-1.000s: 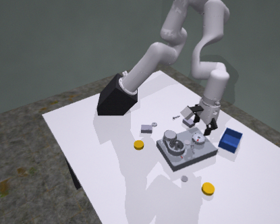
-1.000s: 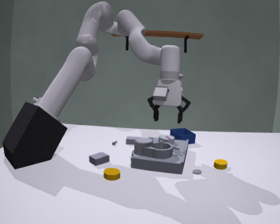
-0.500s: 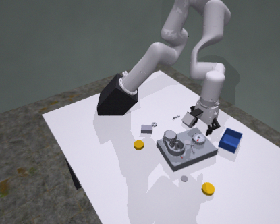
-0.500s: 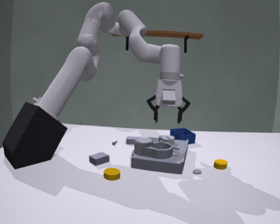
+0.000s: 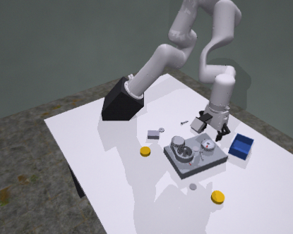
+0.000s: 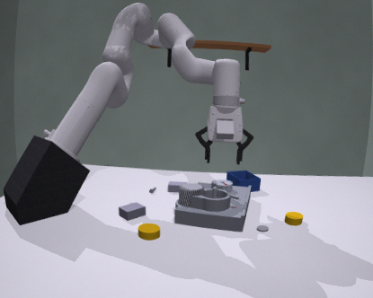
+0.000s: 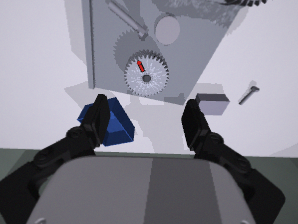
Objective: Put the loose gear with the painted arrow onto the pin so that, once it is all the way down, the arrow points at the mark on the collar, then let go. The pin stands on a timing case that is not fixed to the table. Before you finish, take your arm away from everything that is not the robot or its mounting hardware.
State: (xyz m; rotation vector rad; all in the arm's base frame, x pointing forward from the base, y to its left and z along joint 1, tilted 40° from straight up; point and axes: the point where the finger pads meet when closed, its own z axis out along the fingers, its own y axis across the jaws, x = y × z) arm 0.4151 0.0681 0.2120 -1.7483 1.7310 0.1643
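My hand is 80 mm above the grey gear. Also, from my hand: screw (220 mm behind, 130 mm below, 20 mm to the left); blue bin (160 mm to the left, 120 mm below, 60 mm ahead); grey disc (170 mm to the right, 130 mm below, 130 mm ahead).
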